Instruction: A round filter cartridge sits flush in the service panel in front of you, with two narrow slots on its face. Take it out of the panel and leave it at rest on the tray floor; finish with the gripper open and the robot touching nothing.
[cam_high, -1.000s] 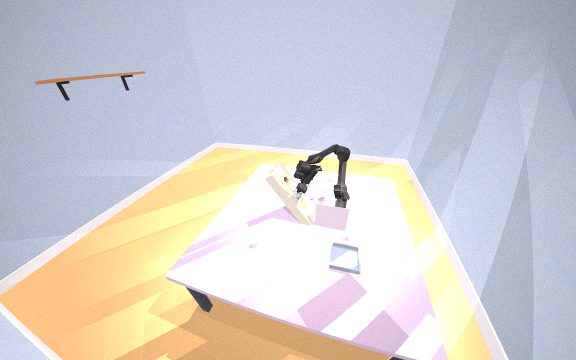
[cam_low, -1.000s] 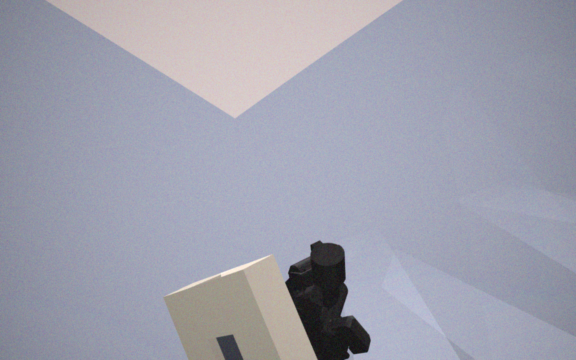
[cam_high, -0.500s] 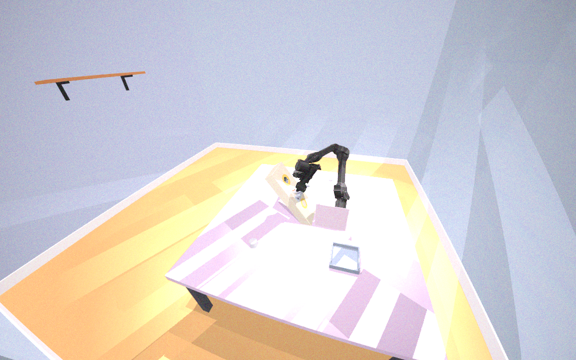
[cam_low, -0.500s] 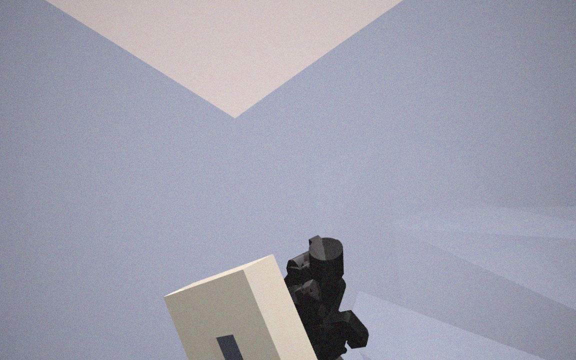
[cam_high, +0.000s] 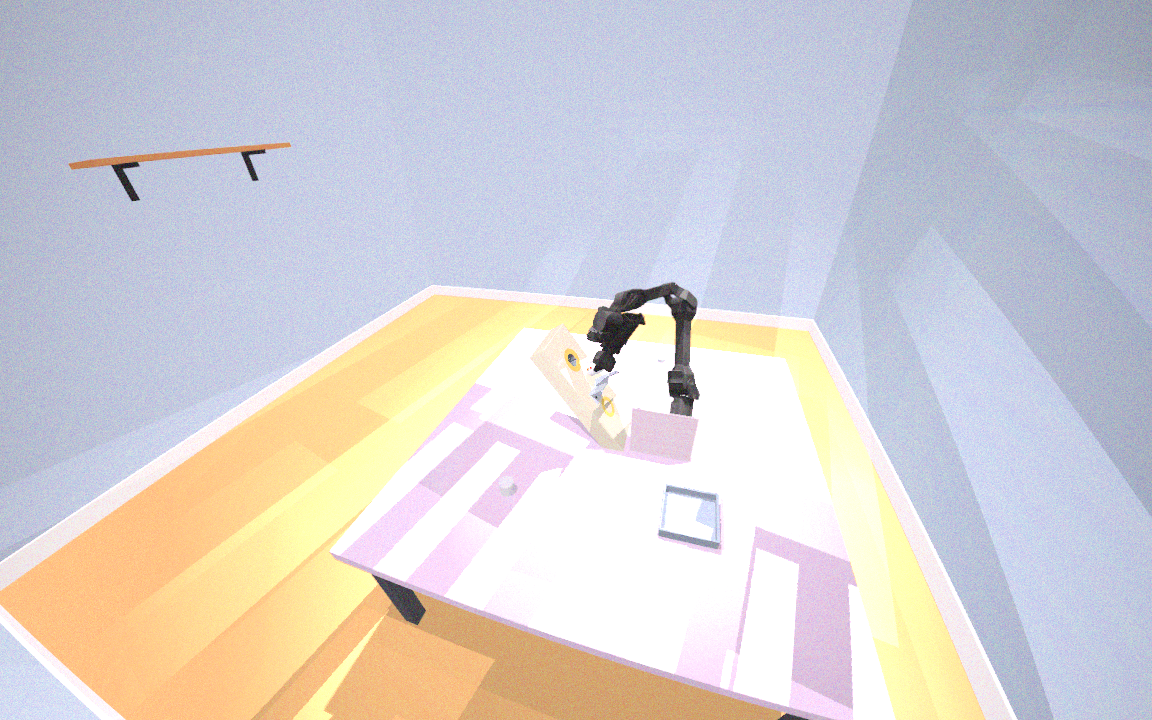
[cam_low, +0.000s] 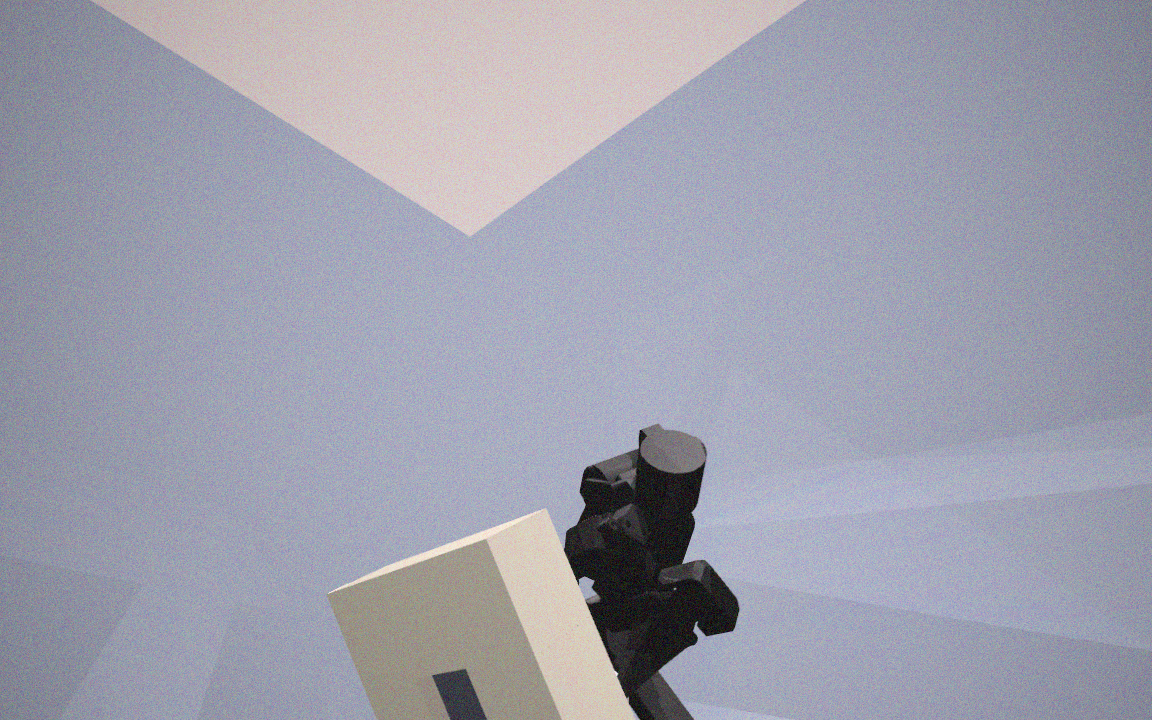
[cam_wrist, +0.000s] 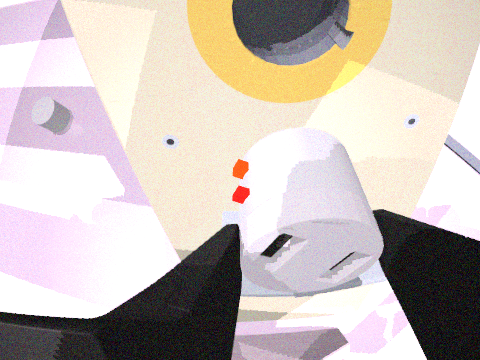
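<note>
Now: the grey-rimmed tray 310 mm behind my gripper tip, 300 mm to the left of it and 260 mm below it. From my gripper tip the other things lie so: round filter cartridge (right at my gripper tip).
</note>
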